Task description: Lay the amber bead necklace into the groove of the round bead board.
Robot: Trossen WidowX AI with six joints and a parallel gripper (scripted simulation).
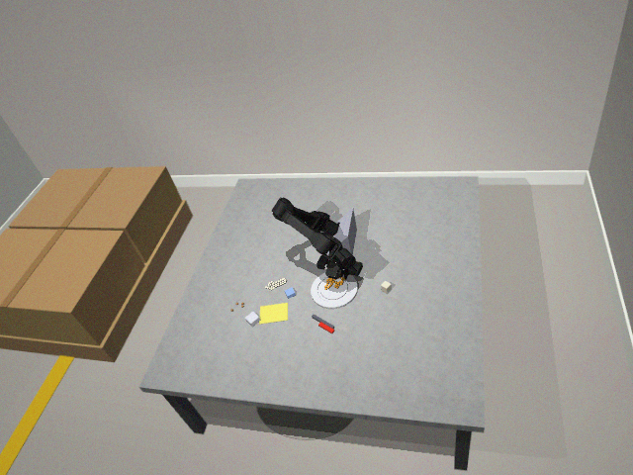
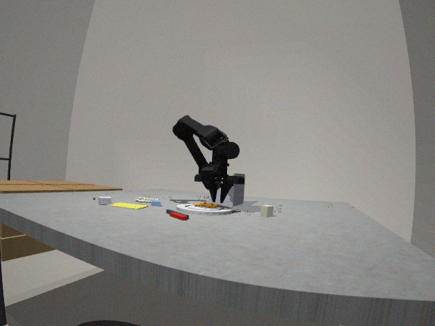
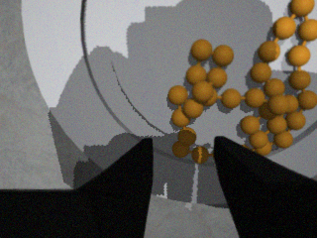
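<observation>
Right now the round bead board is 4 cm ahead of my gripper tip, 3 cm to the right of it and 2 cm below it. From my gripper tip the other things lie so: blue cube 8 cm ahead, 22 cm to the right, 2 cm below; cream cube 2 cm ahead, 19 cm to the left, 1 cm below; red-handled tool 23 cm ahead, 3 cm to the right, 2 cm below.
</observation>
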